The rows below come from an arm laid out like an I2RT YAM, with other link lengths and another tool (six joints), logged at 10 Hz.
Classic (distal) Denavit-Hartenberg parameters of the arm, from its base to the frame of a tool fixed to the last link. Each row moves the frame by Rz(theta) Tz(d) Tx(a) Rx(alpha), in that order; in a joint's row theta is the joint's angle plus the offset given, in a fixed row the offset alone. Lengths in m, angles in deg.
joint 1: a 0.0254, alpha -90, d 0.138, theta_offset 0
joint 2: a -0.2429, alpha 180, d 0, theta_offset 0
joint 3: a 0.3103, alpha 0, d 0, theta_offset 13.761
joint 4: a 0.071, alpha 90, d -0.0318, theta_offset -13.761
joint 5: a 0, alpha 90, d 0.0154, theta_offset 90
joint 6: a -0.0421, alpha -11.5, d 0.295, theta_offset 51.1
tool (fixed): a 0, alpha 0, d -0.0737, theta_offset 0
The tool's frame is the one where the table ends.
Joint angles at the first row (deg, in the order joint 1, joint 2, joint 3, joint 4, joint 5, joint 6):
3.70 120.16 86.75 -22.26 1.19 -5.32
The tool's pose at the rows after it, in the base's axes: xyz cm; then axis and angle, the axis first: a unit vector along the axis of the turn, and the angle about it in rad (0 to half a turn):
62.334 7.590 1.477 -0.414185 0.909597 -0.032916 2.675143
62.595 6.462 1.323 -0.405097 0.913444 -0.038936 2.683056
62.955 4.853 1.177 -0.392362 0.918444 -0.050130 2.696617
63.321 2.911 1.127 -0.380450 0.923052 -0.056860 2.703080
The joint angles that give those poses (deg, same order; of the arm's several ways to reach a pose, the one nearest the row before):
3.09 120.17 86.75 -22.20 2.16 -5.27
2.30 120.77 87.46 -22.55 2.85 -5.20
1.31 121.63 88.63 -23.19 4.19 -5.13
-0.35 122.31 89.58 -23.53 4.56 -5.47

